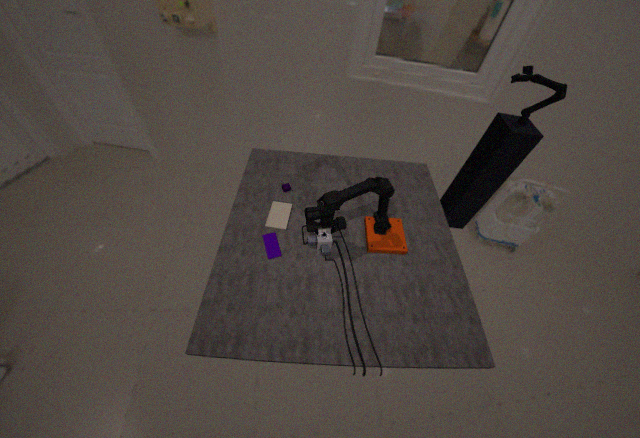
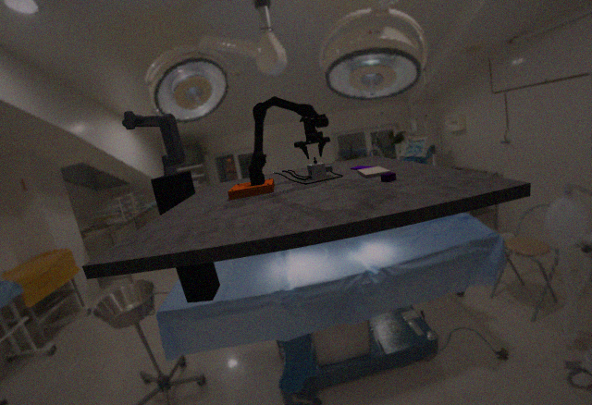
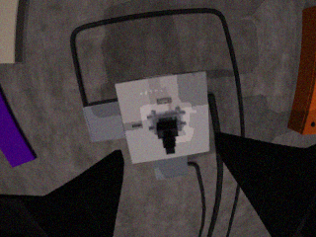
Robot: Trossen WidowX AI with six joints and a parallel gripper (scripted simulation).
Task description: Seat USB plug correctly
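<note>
My gripper tip is now 1 cm above the black USB plug. Also, from my gripper tip: cream card (26 cm ahead, 15 cm to the right, 10 cm below); then small purple cube (26 cm ahead, 36 cm to the right, 9 cm below); then purple flat card (26 cm ahead, 5 cm to the left, 10 cm below).
</note>
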